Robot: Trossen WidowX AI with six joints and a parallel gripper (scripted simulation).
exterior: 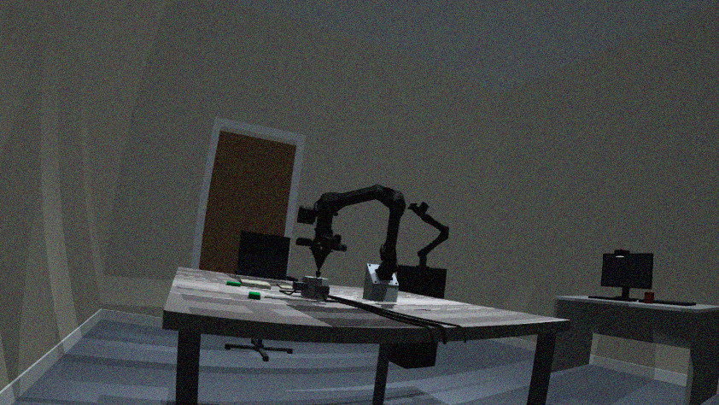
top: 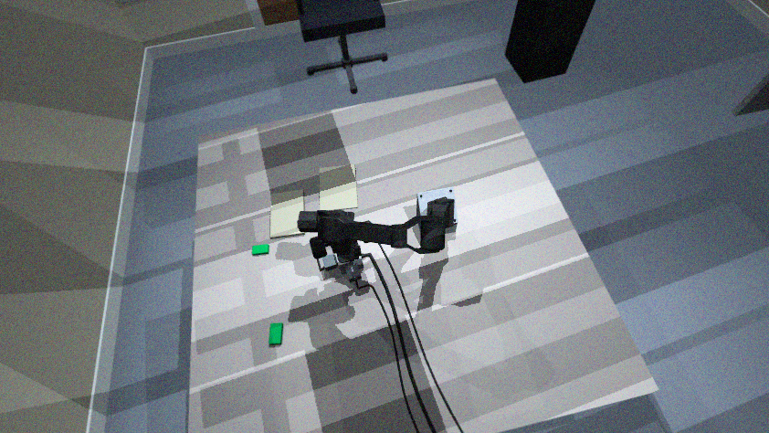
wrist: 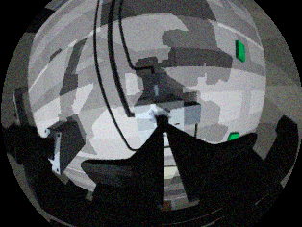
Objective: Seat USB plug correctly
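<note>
The dark USB plug is 20 mm below my gripper tip.
</note>
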